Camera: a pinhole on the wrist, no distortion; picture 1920 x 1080 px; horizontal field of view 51.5 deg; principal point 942.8 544.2 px. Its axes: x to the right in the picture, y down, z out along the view. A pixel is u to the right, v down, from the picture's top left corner.
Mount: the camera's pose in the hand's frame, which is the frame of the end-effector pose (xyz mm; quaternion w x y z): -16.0 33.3 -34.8 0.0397 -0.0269 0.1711 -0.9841
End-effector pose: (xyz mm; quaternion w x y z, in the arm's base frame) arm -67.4 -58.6 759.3 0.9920 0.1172 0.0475 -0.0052
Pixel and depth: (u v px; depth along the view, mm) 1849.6 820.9 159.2
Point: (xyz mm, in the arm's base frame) -133.9 -130.1 862.3
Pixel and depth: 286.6 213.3 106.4
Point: -35.9 -58.0 828.6
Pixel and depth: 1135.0 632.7 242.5
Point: -73.3 -161.3 931.8
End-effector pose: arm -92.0 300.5 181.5 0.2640 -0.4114 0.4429 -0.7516
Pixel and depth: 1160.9 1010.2 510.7
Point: 262.0 259.7 504.6
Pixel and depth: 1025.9 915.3 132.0
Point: -18.2 288.6 229.5
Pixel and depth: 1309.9 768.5 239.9
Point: 83.8 286.1 281.9
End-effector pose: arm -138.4 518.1 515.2 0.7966 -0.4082 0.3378 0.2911
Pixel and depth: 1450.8 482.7 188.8
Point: -104.4 618.3 632.6
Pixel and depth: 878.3 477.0 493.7
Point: 96.1 834.8 733.2
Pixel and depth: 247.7 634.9 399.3
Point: 129.0 772.7 590.3
